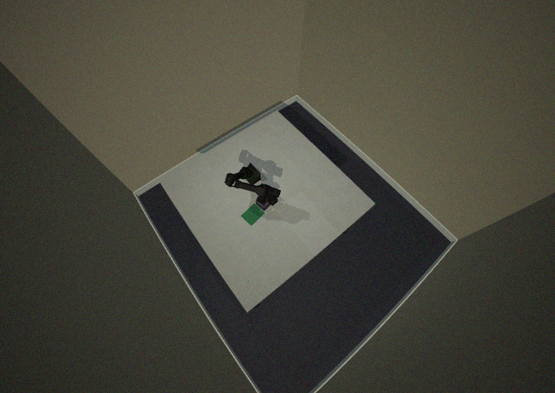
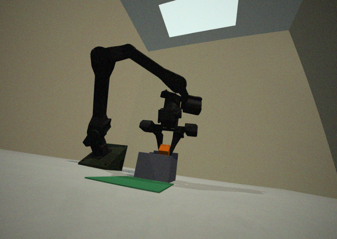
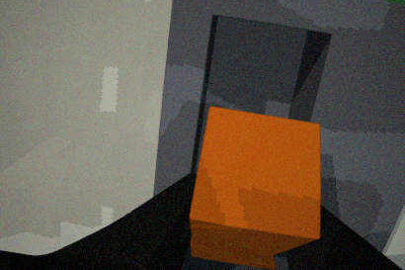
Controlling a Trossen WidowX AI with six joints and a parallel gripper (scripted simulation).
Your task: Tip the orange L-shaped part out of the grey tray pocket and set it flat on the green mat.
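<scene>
Now: the green mat 14 cm to the right of my gripper tip, 9 cm below it and 2 cm ahead of it. From my gripper tip the other things lie so: orange L-shaped part (3 cm to the left, 3 cm below, 2 cm behind).
</scene>
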